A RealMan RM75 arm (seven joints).
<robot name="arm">
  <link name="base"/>
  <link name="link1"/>
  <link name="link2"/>
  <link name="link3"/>
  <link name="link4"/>
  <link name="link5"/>
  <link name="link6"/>
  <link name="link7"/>
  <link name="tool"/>
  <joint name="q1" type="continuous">
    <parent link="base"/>
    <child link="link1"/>
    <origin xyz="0 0 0.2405" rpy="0 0 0"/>
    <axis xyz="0 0 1"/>
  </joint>
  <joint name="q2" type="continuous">
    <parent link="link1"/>
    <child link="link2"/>
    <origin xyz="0 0 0" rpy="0 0 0"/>
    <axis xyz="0 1 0"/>
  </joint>
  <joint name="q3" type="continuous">
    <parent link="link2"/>
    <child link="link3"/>
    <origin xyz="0 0 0.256" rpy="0 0 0"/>
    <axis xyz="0 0 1"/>
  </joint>
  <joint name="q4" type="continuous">
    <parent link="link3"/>
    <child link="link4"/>
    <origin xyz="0 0 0" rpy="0 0 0"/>
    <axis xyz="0 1 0"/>
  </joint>
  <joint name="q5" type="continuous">
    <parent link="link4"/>
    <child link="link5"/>
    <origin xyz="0 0 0.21" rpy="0 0 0"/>
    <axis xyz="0 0 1"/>
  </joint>
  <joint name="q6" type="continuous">
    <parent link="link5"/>
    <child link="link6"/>
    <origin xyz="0 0 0" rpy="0 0 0"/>
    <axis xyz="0 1 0"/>
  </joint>
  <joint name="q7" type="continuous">
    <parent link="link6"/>
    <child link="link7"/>
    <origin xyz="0 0 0.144" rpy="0 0 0"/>
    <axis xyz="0 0 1"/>
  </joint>
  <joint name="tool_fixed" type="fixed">
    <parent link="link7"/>
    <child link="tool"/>
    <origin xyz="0 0 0" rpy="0 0 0"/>
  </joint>
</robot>
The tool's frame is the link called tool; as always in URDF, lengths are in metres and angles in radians. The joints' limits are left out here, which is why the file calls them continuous.
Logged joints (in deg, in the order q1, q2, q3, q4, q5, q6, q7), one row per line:
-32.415, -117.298, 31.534, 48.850, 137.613, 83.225, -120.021
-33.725, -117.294, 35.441, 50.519, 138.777, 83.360, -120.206
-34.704, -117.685, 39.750, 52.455, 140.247, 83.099, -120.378
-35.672, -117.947, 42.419, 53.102, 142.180, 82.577, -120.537
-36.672, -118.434, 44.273, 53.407, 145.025, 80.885, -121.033
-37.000, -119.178, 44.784, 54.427, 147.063, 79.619, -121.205
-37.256, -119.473, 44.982, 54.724, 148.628, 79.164, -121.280
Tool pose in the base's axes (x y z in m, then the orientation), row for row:
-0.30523, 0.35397, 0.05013, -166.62, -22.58, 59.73
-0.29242, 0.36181, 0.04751, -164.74, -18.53, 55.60
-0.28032, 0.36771, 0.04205, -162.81, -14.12, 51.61
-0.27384, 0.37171, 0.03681, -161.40, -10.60, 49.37
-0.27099, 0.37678, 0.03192, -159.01, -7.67, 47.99
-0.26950, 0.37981, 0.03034, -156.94, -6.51, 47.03
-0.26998, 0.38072, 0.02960, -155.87, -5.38, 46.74
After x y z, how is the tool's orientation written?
As angles about the fixed x, y, z axes (roll, pitch, yaw), in degrees.
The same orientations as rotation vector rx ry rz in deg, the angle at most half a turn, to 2 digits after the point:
-133.75, -81.02, -17.93
-137.71, -76.50, -12.89
-141.24, -71.59, -7.24
-143.21, -68.48, -2.52
-143.31, -65.94, 2.22
-142.54, -64.00, 4.57
-142.24, -63.17, 6.48

